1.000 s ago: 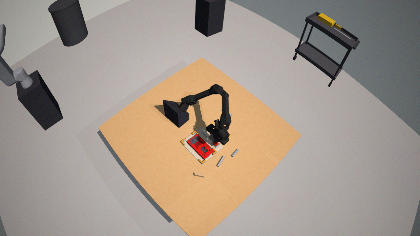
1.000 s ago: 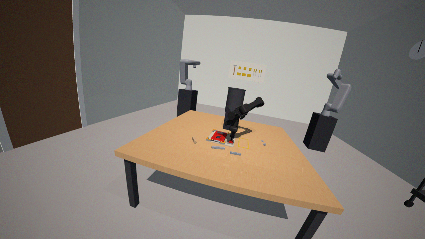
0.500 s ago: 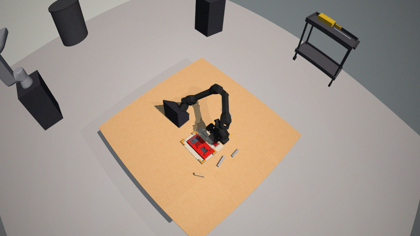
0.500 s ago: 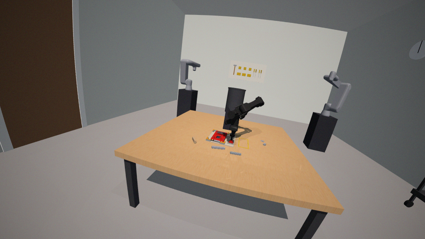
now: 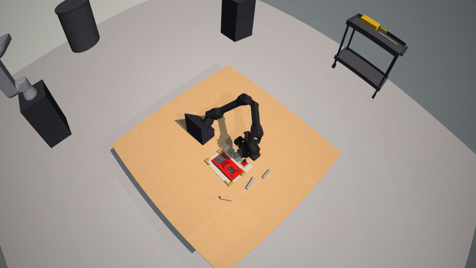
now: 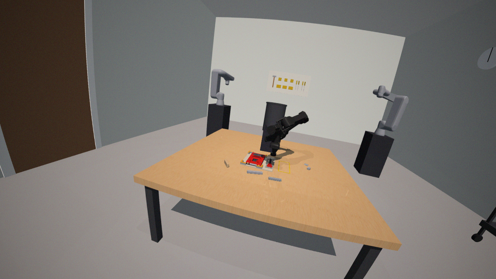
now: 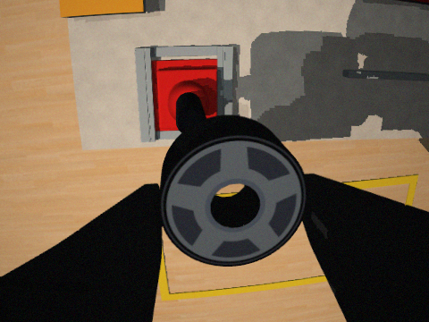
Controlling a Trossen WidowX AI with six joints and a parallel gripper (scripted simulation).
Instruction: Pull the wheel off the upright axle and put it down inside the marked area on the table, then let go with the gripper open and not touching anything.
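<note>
My gripper tip is now 70 mm above the upright axle, 10 mm to the left of it and 10 mm short of it. From my gripper tip the other things lie so: tan piece 280 mm to the right, 140 mm ahead, 90 mm below; then wheel right at my gripper tip.
</note>
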